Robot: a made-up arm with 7 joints. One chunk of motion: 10 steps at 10 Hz.
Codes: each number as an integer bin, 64 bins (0 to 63) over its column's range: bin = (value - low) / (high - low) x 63, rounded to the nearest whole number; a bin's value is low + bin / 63 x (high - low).
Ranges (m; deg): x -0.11..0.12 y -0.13..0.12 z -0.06..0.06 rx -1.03..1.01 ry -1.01..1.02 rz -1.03..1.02
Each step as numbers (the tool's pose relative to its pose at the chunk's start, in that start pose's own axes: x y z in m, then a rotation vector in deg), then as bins.
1 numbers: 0.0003 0.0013 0.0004 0.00 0.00 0.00
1 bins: 30 33 32 32 31 32
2 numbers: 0.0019 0.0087 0.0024 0.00 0.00 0.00
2 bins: 31 35 33 32 31 32
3 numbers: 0.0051 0.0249 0.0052 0.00 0.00 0.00
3 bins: 32 39 34 32 31 32
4 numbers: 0.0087 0.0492 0.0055 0.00 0.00 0.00
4 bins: 33 45 34 32 31 32
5 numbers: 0.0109 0.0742 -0.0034 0.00 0.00 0.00
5 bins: 33 51 30 32 31 32
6 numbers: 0.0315 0.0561 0.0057 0.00 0.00 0.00
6 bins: 39 47 34 32 31 32
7 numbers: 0.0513 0.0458 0.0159 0.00 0.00 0.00
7 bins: 44 44 40 32 31 32
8 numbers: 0.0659 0.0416 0.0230 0.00 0.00 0.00
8 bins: 48 43 44 32 31 32
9 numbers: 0.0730 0.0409 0.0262 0.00 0.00 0.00
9 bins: 50 43 45 32 31 32
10 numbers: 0.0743 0.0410 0.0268 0.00 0.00 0.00
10 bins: 50 43 46 32 31 32
